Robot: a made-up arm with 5 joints. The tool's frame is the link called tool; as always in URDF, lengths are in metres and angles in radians. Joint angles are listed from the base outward.
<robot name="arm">
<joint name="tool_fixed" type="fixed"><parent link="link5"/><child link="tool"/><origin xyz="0.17 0.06 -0.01" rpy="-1.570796 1.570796 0"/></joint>
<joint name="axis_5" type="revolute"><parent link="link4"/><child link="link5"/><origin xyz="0.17 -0.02 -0.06" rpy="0 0 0"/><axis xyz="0 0 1"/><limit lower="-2.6" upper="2.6"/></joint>
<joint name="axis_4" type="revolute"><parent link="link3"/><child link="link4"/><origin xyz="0.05 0.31 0.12" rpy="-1.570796 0 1.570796"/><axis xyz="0 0 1"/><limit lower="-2.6" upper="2.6"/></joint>
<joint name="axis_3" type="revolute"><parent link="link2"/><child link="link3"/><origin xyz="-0.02 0.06 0.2" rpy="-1.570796 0 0"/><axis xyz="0 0 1"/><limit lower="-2.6" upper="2.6"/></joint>
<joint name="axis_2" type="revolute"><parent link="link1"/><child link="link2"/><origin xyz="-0.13 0.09 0.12" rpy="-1.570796 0 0"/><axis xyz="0 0 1"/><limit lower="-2.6" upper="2.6"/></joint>
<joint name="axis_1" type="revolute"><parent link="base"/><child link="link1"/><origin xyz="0 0 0.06" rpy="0 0 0"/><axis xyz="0 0 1"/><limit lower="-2.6" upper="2.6"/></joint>
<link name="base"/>
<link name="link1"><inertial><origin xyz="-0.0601 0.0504 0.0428"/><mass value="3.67"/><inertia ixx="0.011" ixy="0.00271" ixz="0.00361" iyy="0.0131" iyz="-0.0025" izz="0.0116"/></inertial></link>
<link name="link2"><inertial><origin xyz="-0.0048 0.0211 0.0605"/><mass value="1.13"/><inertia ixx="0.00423" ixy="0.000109" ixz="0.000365" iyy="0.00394" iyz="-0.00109" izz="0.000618"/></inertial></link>
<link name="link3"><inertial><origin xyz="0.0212 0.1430 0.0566"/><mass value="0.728"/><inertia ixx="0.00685" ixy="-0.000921" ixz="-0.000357" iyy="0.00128" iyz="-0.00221" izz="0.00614"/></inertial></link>
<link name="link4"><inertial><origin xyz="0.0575 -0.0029 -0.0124"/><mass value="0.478"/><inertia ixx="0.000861" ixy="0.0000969" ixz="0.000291" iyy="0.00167" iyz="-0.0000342" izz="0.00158"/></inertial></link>
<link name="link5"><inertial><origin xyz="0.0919 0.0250 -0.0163"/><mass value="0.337"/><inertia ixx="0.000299" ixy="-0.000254" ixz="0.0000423" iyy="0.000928" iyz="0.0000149" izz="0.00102"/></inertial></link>
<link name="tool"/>
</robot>
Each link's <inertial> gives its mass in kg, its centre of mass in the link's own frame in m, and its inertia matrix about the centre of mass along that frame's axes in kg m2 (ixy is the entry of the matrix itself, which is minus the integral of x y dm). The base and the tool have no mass. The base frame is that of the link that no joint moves.
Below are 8 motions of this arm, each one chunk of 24 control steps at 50 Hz.
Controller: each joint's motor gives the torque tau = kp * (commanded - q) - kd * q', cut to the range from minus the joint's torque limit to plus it. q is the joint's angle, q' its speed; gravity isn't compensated. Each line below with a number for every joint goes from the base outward.
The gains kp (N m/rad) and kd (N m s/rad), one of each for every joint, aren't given. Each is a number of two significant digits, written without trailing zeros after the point. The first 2 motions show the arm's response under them.
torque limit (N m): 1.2 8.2 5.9 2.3 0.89
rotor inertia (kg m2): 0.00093 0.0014 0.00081 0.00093 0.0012
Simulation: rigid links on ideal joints. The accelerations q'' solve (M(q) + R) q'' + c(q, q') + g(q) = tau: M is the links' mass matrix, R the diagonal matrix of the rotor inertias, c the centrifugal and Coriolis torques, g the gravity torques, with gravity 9.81 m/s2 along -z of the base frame. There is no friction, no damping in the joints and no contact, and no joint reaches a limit. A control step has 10 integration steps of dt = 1/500 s. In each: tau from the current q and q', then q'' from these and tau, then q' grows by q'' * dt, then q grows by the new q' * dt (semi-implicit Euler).
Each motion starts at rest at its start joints. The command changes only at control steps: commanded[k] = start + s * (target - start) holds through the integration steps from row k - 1 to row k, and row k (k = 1, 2, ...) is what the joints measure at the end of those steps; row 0 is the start. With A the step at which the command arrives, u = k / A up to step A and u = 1 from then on. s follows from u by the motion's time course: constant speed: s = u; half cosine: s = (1 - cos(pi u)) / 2; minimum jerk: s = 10 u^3 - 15 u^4 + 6 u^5; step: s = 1 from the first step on.
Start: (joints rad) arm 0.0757 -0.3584 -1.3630 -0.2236 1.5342
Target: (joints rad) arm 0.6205 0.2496 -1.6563 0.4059 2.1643
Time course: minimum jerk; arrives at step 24
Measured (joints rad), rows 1 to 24:
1: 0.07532 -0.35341 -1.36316 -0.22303 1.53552
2: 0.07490 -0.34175 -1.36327 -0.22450 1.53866
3: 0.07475 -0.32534 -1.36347 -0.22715 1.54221
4: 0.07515 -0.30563 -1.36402 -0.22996 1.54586
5: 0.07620 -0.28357 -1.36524 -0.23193 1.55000
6: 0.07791 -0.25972 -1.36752 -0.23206 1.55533
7: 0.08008 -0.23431 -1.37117 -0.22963 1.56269
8: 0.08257 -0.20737 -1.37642 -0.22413 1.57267
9: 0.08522 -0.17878 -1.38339 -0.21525 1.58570
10: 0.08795 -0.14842 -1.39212 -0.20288 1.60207
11: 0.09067 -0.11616 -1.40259 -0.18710 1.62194
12: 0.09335 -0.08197 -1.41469 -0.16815 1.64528
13: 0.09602 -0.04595 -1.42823 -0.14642 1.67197
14: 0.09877 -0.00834 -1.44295 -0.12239 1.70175
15: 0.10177 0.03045 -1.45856 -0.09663 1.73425
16: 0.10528 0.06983 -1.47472 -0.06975 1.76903
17: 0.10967 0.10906 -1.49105 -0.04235 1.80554
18: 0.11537 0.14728 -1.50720 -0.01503 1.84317
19: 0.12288 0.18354 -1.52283 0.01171 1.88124
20: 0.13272 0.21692 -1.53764 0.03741 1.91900
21: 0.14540 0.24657 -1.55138 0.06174 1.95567
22: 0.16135 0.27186 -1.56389 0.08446 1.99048
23: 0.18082 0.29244 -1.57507 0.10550 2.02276
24: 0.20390 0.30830 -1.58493 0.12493 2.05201
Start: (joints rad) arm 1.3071 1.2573 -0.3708 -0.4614 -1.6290
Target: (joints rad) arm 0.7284 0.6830 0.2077 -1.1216 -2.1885
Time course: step
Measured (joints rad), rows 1 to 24:
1: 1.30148 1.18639 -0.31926 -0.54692 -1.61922
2: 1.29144 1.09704 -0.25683 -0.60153 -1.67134
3: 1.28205 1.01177 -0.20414 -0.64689 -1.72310
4: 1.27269 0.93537 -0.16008 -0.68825 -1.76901
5: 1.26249 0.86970 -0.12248 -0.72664 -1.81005
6: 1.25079 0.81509 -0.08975 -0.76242 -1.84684
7: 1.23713 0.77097 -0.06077 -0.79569 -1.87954
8: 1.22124 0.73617 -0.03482 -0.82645 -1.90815
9: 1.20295 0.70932 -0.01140 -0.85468 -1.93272
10: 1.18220 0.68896 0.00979 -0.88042 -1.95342
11: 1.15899 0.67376 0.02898 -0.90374 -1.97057
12: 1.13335 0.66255 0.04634 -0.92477 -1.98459
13: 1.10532 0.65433 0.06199 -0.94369 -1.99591
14: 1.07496 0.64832 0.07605 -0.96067 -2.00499
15: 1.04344 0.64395 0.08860 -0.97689 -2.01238
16: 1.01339 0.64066 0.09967 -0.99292 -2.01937
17: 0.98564 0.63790 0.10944 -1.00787 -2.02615
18: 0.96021 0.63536 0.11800 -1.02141 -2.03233
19: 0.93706 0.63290 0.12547 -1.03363 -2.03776
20: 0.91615 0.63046 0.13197 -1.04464 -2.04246
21: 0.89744 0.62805 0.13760 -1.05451 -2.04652
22: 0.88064 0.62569 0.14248 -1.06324 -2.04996
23: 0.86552 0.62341 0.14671 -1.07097 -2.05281
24: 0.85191 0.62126 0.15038 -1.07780 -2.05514
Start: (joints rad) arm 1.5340 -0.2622 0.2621 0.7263 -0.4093
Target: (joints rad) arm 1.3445 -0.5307 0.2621 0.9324 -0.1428
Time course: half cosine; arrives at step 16
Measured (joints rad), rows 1 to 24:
1: 1.53394 -0.26381 0.26320 0.72237 -0.41181
2: 1.53349 -0.26620 0.26497 0.71589 -0.42126
3: 1.53249 -0.26996 0.26697 0.70897 -0.43325
4: 1.53069 -0.27568 0.26899 0.70273 -0.44498
5: 1.52788 -0.28374 0.27093 0.69785 -0.45481
6: 1.52391 -0.29428 0.27274 0.69471 -0.46186
7: 1.51872 -0.30726 0.27440 0.69352 -0.46567
8: 1.51230 -0.32248 0.27592 0.69431 -0.46609
9: 1.50471 -0.33956 0.27729 0.69704 -0.46319
10: 1.49610 -0.35803 0.27855 0.70156 -0.45720
11: 1.48664 -0.37732 0.27970 0.70766 -0.44847
12: 1.47657 -0.39683 0.28075 0.71505 -0.43744
13: 1.46616 -0.41588 0.28174 0.72342 -0.42463
14: 1.45570 -0.43383 0.28265 0.73242 -0.41063
15: 1.44549 -0.45006 0.28351 0.74167 -0.39604
16: 1.43584 -0.46400 0.28433 0.75080 -0.38147
17: 1.42697 -0.47546 0.28512 0.75952 -0.36750
18: 1.41892 -0.48474 0.28595 0.76766 -0.35449
19: 1.41164 -0.49220 0.28679 0.77517 -0.34263
20: 1.40506 -0.49820 0.28764 0.78204 -0.33196
21: 1.39912 -0.50303 0.28847 0.78828 -0.32245
22: 1.39377 -0.50692 0.28926 0.79393 -0.31402
23: 1.38894 -0.51007 0.29000 0.79904 -0.30658
24: 1.38458 -0.51262 0.29069 0.80364 -0.30003

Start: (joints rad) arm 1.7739 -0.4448 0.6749 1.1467 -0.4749
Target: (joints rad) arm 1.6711 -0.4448 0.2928 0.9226 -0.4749
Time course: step
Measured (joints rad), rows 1 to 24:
1: 1.76668 -0.44052 0.66374 1.12349 -0.46852
2: 1.75579 -0.44005 0.64036 1.09673 -0.47932
3: 1.74451 -0.44317 0.60764 1.07031 -0.49574
4: 1.73595 -0.45067 0.57334 1.04729 -0.51080
5: 1.72980 -0.45879 0.54122 1.02600 -0.52439
6: 1.72481 -0.46544 0.51224 1.00619 -0.53762
7: 1.72049 -0.47016 0.48668 0.98806 -0.54994
8: 1.71659 -0.47305 0.46439 0.97168 -0.56088
9: 1.71302 -0.47443 0.44507 0.95702 -0.57024
10: 1.70971 -0.47466 0.42837 0.94394 -0.57805
11: 1.70663 -0.47408 0.41396 0.93229 -0.58448
12: 1.70377 -0.47294 0.40154 0.92191 -0.58976
13: 1.70111 -0.47146 0.39083 0.91264 -0.59408
14: 1.69863 -0.46978 0.38159 0.90433 -0.59763
15: 1.69634 -0.46801 0.37363 0.89688 -0.60058
16: 1.69422 -0.46623 0.36676 0.89017 -0.60305
17: 1.69226 -0.46449 0.36082 0.88412 -0.60513
18: 1.69045 -0.46283 0.35570 0.87866 -0.60690
19: 1.68879 -0.46127 0.35127 0.87372 -0.60841
20: 1.68726 -0.45981 0.34744 0.86925 -0.60971
21: 1.68586 -0.45847 0.34413 0.86520 -0.61083
22: 1.68457 -0.45725 0.34126 0.86153 -0.61181
23: 1.68339 -0.45614 0.33878 0.85820 -0.61266
24: 1.68231 -0.45513 0.33663 0.85519 -0.61340

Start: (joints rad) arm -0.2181 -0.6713 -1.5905 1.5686 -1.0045
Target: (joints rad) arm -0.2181 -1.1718 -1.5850 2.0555 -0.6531
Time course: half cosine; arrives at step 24
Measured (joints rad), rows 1 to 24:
1: -0.21794 -0.66538 -1.59071 1.57227 -1.00124
2: -0.21755 -0.65288 -1.59140 1.57805 -0.99630
3: -0.21725 -0.63806 -1.59234 1.58409 -0.99363
4: -0.21719 -0.62367 -1.59330 1.59007 -0.99373
5: -0.21743 -0.61157 -1.59415 1.59621 -0.99587
6: -0.21793 -0.60298 -1.59482 1.60290 -0.99898
7: -0.21862 -0.59867 -1.59532 1.61055 -1.00197
8: -0.21944 -0.59908 -1.59566 1.61955 -1.00385
9: -0.22035 -0.60435 -1.59586 1.63016 -1.00383
10: -0.22129 -0.61444 -1.59593 1.64258 -1.00127
11: -0.22224 -0.62914 -1.59592 1.65693 -0.99575
12: -0.22317 -0.64812 -1.59582 1.67321 -0.98700
13: -0.22403 -0.67091 -1.59566 1.69139 -0.97492
14: -0.22480 -0.69699 -1.59546 1.71135 -0.95955
15: -0.22542 -0.72576 -1.59524 1.73292 -0.94103
16: -0.22587 -0.75655 -1.59502 1.75590 -0.91962
17: -0.22608 -0.78867 -1.59481 1.78003 -0.89566
18: -0.22603 -0.82141 -1.59465 1.80503 -0.86955
19: -0.22570 -0.85405 -1.59454 1.83059 -0.84177
20: -0.22507 -0.88590 -1.59451 1.85637 -0.81282
21: -0.22416 -0.91628 -1.59456 1.88200 -0.78323
22: -0.22301 -0.94457 -1.59469 1.90711 -0.75356
23: -0.22166 -0.97020 -1.59489 1.93132 -0.72439
24: -0.22017 -0.99267 -1.59517 1.95424 -0.69627

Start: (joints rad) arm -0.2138 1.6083 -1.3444 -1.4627 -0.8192
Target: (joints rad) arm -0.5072 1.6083 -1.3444 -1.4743 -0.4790
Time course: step
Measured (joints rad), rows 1 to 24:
1: -0.21413 1.60521 -1.34450 -1.46544 -0.79322
2: -0.21516 1.59816 -1.34452 -1.46313 -0.75489
3: -0.21674 1.58778 -1.34435 -1.45783 -0.71347
4: -0.21896 1.57522 -1.34400 -1.45067 -0.67199
5: -0.22196 1.56157 -1.34349 -1.44233 -0.63164
6: -0.22592 1.54775 -1.34289 -1.43332 -0.59308
7: -0.23096 1.53446 -1.34223 -1.42407 -0.55678
8: -0.23724 1.52220 -1.34155 -1.41491 -0.52307
9: -0.24483 1.51129 -1.34089 -1.40611 -0.49221
10: -0.25384 1.50192 -1.34027 -1.39787 -0.46435
11: -0.26430 1.49417 -1.33971 -1.39035 -0.43956
12: -0.27625 1.48801 -1.33922 -1.38363 -0.41783
13: -0.28968 1.48339 -1.33882 -1.37774 -0.39905
14: -0.30459 1.48016 -1.33850 -1.37271 -0.38308
15: -0.32089 1.47815 -1.33832 -1.36855 -0.36973
16: -0.33763 1.47660 -1.33883 -1.36566 -0.35939
17: -0.35392 1.47513 -1.33987 -1.36380 -0.35200
18: -0.36937 1.47376 -1.34110 -1.36260 -0.34670
19: -0.38378 1.47252 -1.34233 -1.36179 -0.34276
20: -0.39716 1.47152 -1.34341 -1.36116 -0.33963
21: -0.40950 1.47075 -1.34434 -1.36065 -0.33704
22: -0.42079 1.47020 -1.34513 -1.36025 -0.33489
23: -0.43101 1.46980 -1.34582 -1.35994 -0.33311
24: -0.44014 1.46954 -1.34640 -1.35971 -0.33165

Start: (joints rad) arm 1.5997 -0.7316 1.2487 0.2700 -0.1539
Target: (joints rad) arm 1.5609 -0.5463 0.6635 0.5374 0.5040
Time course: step
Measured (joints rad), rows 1 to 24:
1: 1.59383 -0.72473 1.23936 0.25938 -0.13487
2: 1.58363 -0.71423 1.21844 0.25512 -0.10553
3: 1.57045 -0.70218 1.18709 0.26229 -0.07491
4: 1.55411 -0.68722 1.14489 0.27190 -0.04063
5: 1.53646 -0.67124 1.09426 0.28423 -0.00489
6: 1.52303 -0.65816 1.04483 0.30028 0.03718
7: 1.51528 -0.64758 1.00028 0.31691 0.08125
8: 1.51305 -0.63873 0.96102 0.33264 0.12299
9: 1.51574 -0.63113 0.92661 0.34673 0.16059
10: 1.52069 -0.62397 0.89578 0.35837 0.19199
11: 1.52600 -0.61771 0.86839 0.36825 0.21798
12: 1.53100 -0.61266 0.84440 0.37670 0.24006
13: 1.53543 -0.60882 0.82357 0.38392 0.25904
14: 1.53924 -0.60600 0.80560 0.39005 0.27540
15: 1.54248 -0.60394 0.79012 0.39526 0.28952
16: 1.54521 -0.60238 0.77683 0.39969 0.30169
17: 1.54751 -0.60114 0.76543 0.40348 0.31219
18: 1.54946 -0.60007 0.75565 0.40675 0.32130
19: 1.55110 -0.59907 0.74728 0.40960 0.32921
20: 1.55250 -0.59809 0.74011 0.41212 0.33612
21: 1.55369 -0.59712 0.73398 0.41435 0.34218
22: 1.55470 -0.59616 0.72873 0.41635 0.34752
23: 1.55557 -0.59520 0.72424 0.41814 0.35223
24: 1.55630 -0.59428 0.72040 0.41975 0.35640

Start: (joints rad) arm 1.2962 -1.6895 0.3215 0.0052 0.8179
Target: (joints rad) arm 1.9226 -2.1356 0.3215 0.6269 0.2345
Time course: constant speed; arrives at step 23
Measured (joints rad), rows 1 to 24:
1: 1.29785 -1.68586 0.32432 0.00799 0.81465
2: 1.30175 -1.68010 0.33053 0.01390 0.80749
3: 1.30782 -1.67551 0.33799 0.02209 0.79719
4: 1.31589 -1.67351 0.34551 0.03212 0.78437
5: 1.32579 -1.67460 0.35249 0.04374 0.76959
6: 1.33732 -1.67877 0.35866 0.05674 0.75327
7: 1.35034 -1.68574 0.36396 0.07097 0.73572
8: 1.36472 -1.69516 0.36842 0.08632 0.71717
9: 1.38032 -1.70664 0.37212 0.10269 0.69779
10: 1.39703 -1.71982 0.37516 0.12000 0.67769
11: 1.41475 -1.73436 0.37763 0.13818 0.65701
12: 1.43339 -1.75001 0.37963 0.15717 0.63582
13: 1.45284 -1.76652 0.38123 0.17691 0.61421
14: 1.47304 -1.78372 0.38251 0.19735 0.59225
15: 1.49391 -1.80146 0.38351 0.21844 0.57001
16: 1.51539 -1.81962 0.38429 0.24013 0.54753
17: 1.53742 -1.83811 0.38488 0.26239 0.52486
18: 1.55994 -1.85686 0.38531 0.28516 0.50203
19: 1.58290 -1.87582 0.38561 0.30840 0.47908
20: 1.60627 -1.89494 0.38579 0.33207 0.45602
21: 1.63001 -1.91420 0.38588 0.35614 0.43288
22: 1.65407 -1.93357 0.38588 0.38057 0.40968
23: 1.67844 -1.95303 0.38581 0.40533 0.38641
24: 1.70137 -1.97035 0.38537 0.42724 0.36552

